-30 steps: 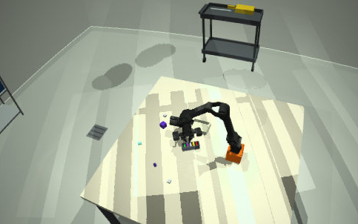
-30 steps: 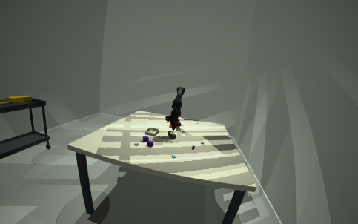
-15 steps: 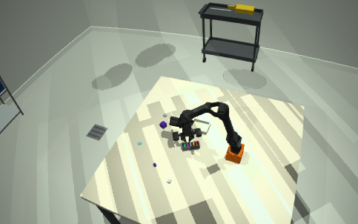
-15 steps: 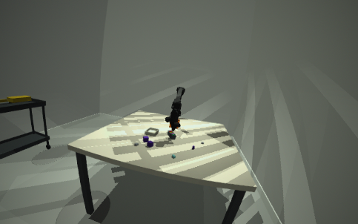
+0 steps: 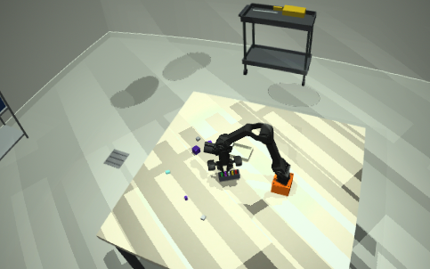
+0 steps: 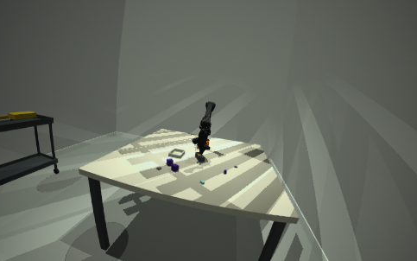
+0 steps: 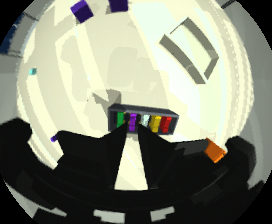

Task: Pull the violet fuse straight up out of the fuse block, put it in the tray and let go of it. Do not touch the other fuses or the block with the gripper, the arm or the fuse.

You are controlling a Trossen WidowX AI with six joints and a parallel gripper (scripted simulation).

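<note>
Now: gripper tip 200 mm to the left of the shallow white tray, 50 mm above it and 20 mm short of it. The rest, counted from my gripper tip: teal fuse: 320 mm ahead, 140 mm to the left, 40 mm below; then dark purple fuse: 240 mm to the left, 110 mm ahead, 40 mm below.
</note>
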